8 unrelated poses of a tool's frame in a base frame.
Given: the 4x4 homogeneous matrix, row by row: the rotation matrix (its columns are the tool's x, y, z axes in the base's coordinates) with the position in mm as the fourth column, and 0 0 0 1 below. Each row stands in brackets.
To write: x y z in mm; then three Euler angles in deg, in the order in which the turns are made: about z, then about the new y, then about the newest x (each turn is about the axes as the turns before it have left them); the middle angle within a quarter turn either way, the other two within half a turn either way. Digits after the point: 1 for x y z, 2 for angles. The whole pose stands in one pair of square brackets.
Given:
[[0.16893 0.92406 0.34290 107.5], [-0.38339 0.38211 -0.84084 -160.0], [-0.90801 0.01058 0.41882 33.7], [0 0 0 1]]
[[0.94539 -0.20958 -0.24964 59.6], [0.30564 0.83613 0.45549 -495.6], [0.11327 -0.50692 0.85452 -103.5], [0 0 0 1]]
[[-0.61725 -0.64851 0.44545 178.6], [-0.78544 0.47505 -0.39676 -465.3], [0.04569 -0.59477 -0.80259 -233.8], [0 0 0 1]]
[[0.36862 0.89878 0.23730 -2.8], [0.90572 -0.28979 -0.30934 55.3], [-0.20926 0.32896 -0.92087 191.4], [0 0 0 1]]
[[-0.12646 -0.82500 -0.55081 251.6], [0.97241 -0.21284 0.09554 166.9], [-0.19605 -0.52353 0.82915 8.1], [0 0 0 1]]
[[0.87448 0.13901 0.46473 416.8], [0.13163 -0.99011 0.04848 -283.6], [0.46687 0.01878 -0.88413 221.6], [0 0 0 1]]
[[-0.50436 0.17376 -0.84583 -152.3], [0.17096 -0.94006 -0.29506 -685.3], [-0.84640 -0.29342 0.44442 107.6], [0 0 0 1]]
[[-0.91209 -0.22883 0.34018 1.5], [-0.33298 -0.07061 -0.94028 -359.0], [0.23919 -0.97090 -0.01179 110.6], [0 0 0 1]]
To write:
[107.5 -160.0 33.7 -66.22 65.23 1.45]
[59.6 -495.6 -103.5 17.92 -6.50 -30.68]
[178.6 -465.3 -233.8 -128.16 -2.62 -143.46]
[-2.8 55.3 191.4 67.85 12.08 160.34]
[251.6 166.9 8.1 97.41 11.31 -32.27]
[416.8 -283.6 221.6 8.56 -27.83 178.78]
[-152.3 -685.3 107.6 161.28 57.82 -33.43]
[1.5 -359.0 110.6 -159.94 -13.84 -90.70]

